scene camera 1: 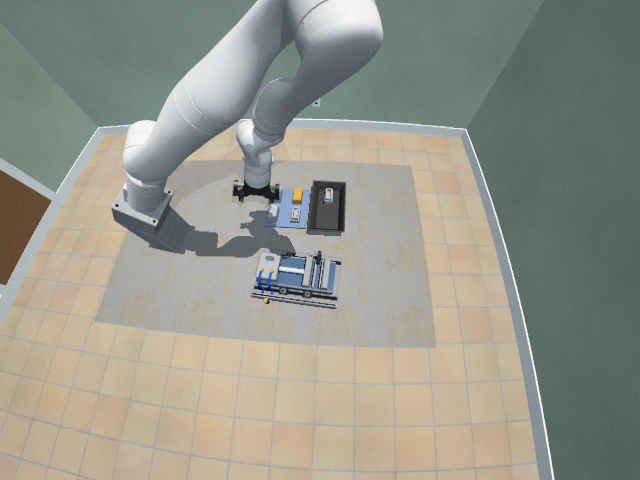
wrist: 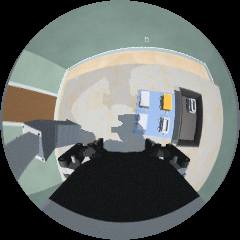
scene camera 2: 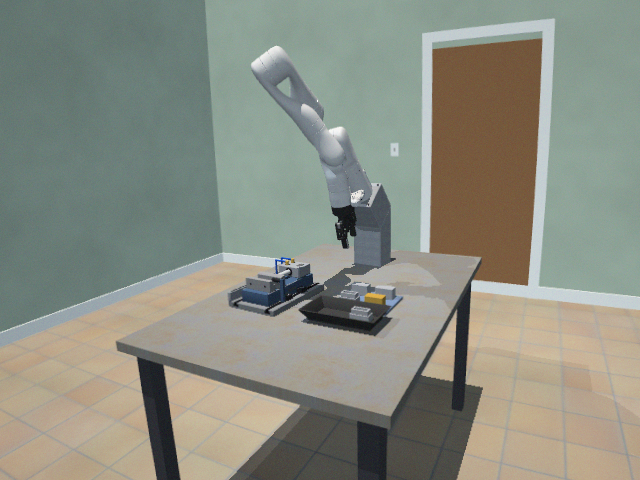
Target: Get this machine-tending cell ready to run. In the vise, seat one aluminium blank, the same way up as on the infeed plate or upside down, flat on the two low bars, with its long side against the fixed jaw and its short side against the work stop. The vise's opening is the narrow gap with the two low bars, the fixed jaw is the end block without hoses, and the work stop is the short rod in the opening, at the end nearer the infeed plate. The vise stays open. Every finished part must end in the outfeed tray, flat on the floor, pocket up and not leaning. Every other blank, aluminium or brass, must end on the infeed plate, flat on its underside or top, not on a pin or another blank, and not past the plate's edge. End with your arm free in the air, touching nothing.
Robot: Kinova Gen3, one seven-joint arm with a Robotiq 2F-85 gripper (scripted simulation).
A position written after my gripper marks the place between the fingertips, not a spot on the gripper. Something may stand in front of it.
Note:
In view: my gripper (wrist: 124,143), a blue infeed plate (scene camera 1: 285,207) and a vise (scene camera 1: 285,278).
The blue infeed plate shows as well in the wrist view (wrist: 154,112). The vise shows as well in scene camera 2 (scene camera 2: 248,295).

